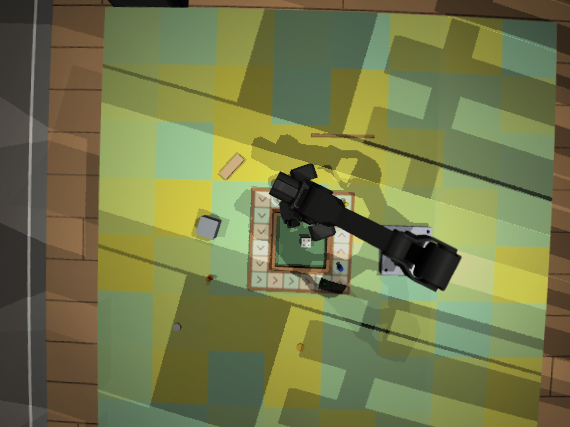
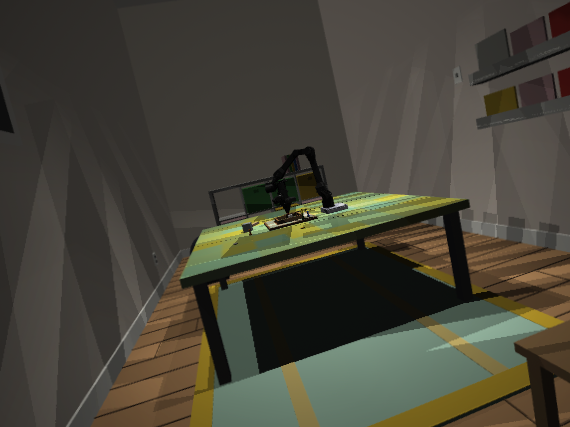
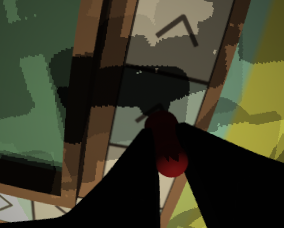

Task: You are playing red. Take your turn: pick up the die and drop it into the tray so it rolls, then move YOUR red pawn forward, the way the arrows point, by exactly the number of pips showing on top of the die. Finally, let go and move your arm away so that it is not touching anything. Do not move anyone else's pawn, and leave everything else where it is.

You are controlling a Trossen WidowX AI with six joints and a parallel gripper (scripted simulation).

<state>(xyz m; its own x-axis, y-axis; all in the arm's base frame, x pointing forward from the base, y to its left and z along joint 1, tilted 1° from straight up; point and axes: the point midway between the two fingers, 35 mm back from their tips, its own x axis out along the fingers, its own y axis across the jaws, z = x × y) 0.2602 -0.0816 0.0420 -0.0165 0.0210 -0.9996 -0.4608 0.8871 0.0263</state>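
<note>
My gripper tip is now 9 cm past the yellow pawn, 1 cm to the left of it and 1 cm above it. Round my gripper tip: die 11 cm to the left, 1 cm below; red pawn 1 cm above; tray 1 cm ahead, 11 cm to the left, 3 cm below.
</note>
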